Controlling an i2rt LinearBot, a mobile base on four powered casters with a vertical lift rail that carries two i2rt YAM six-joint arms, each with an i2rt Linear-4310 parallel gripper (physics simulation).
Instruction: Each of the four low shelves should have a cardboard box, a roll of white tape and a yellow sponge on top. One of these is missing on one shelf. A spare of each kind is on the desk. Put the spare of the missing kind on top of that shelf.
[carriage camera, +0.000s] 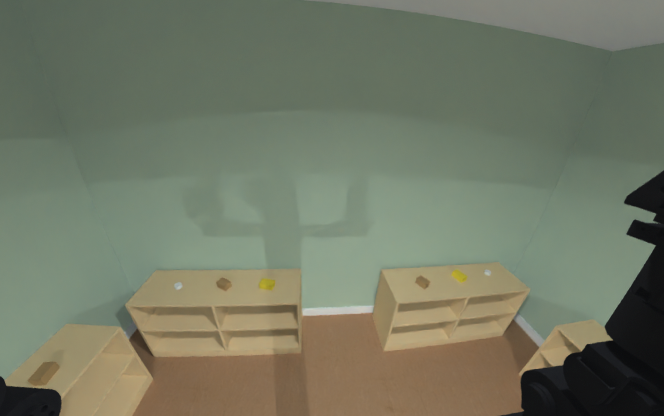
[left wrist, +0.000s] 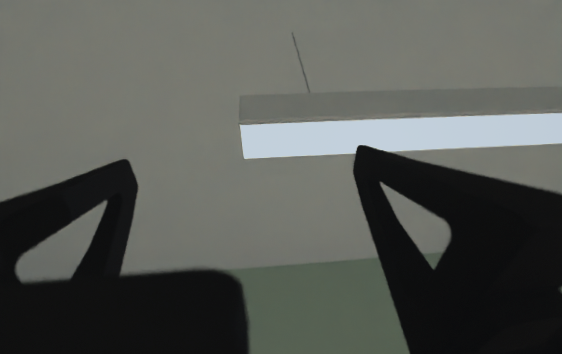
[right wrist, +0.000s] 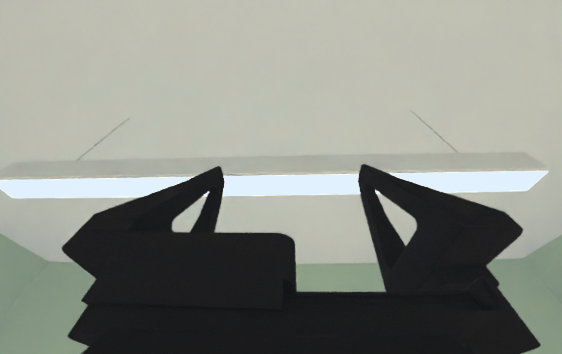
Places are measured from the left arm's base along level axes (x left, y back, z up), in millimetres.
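Where they show: left gripper, fingertip midpoint: (left wrist: 246, 164); right gripper, fingertip midpoint: (right wrist: 290, 173).
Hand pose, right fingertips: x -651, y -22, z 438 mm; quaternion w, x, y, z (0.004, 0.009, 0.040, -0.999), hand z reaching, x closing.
After its pixels a point has its place.
In the carriage view, the back left shelf (carriage camera: 240, 300) @[x 184, y -1048, z -833 mm] bears a white tape roll (carriage camera: 178, 286) @[x 680, y -1155, z -812 mm], a cardboard box (carriage camera: 224, 284) @[x 326, y -1153, z -783 mm] and a yellow sponge (carriage camera: 267, 284) @[x 9, y -1160, z -788 mm]. The back right shelf (carriage camera: 440, 295) @[x -1317, y -1047, z -834 mm] bears a cardboard box (carriage camera: 422, 282) @[x -1202, y -1148, z -789 mm], a yellow sponge (carriage camera: 459, 275) @[x -1569, y -1209, z -788 mm] and a white tape roll (carriage camera: 487, 272) @[x -1888, y -1254, z -811 mm]. The near left shelf (carriage camera: 92, 345) @[x 951, y -692, z -834 mm], partly in view, bears a cardboard box (carriage camera: 45, 373) @[x 1017, y -505, z -787 mm]. The right side shelf (carriage camera: 577, 330) @[x -2162, y -650, z -833 mm] is mostly hidden by my right arm. My left gripper (left wrist: 246, 164) @[x 3, y -52, z 432 mm] and right gripper (right wrist: 291, 172) @[x -651, y -22, z 438 mm] are open and empty, facing the ceiling. The desk does not show.
Brown floor (carriage camera: 340, 370) @[x -555, y -869, z -1443 mm] lies between the shelves. A green wall (carriage camera: 335, 165) @[x -481, y -1417, z 62 mm] stands behind the two back shelves. A long ceiling lamp (left wrist: 300, 140) @[x -55, y -218, z 634 mm] (right wrist: 290, 185) @[x -655, y -227, z 634 mm] hangs on thin wires in both wrist views. Part of my right arm (carriage camera: 590, 375) @[x -601, y -3, z 202 mm] covers the carriage view's lower right.
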